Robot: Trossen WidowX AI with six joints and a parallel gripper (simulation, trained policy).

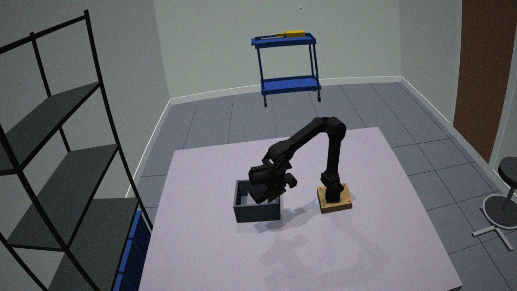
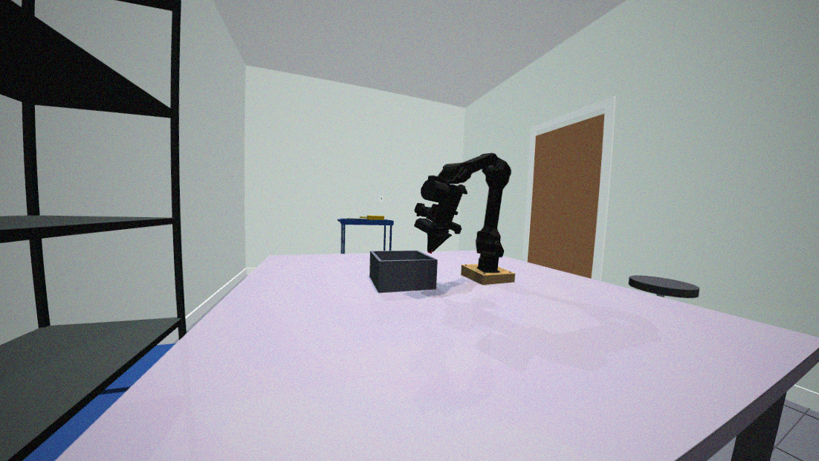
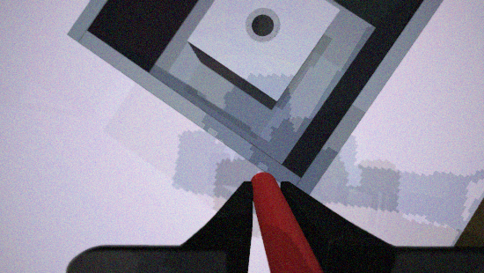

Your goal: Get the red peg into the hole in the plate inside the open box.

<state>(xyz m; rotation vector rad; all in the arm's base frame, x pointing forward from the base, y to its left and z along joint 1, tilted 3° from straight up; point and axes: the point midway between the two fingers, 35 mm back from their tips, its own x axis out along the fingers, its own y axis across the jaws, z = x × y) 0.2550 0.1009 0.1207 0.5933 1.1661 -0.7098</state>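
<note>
Now: gripper tip 8 cm short of the light grey plate, 9 cm to the left of it and 8 cm above it. Round my gripper tip: dark grey box (8 cm ahead, 9 cm to the right, 10 cm below); then red peg (1 cm behind, 3 cm above).
</note>
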